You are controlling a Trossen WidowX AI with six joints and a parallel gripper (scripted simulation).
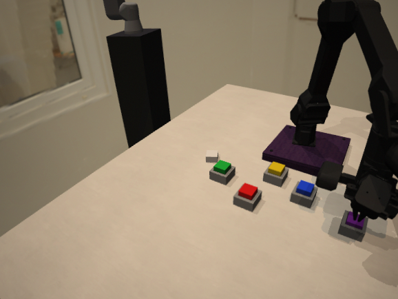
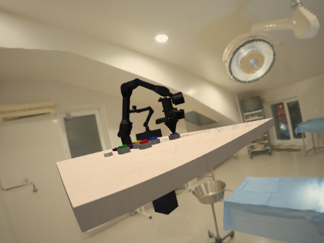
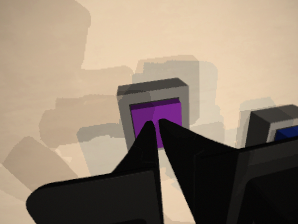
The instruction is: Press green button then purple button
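The purple button is 10 mm below my gripper tip. The rest, counted from my gripper tip: blue button 110 mm to the right, 70 mm behind; then red button 230 mm to the right, 20 mm behind; then yellow button 180 mm to the right, 120 mm behind.
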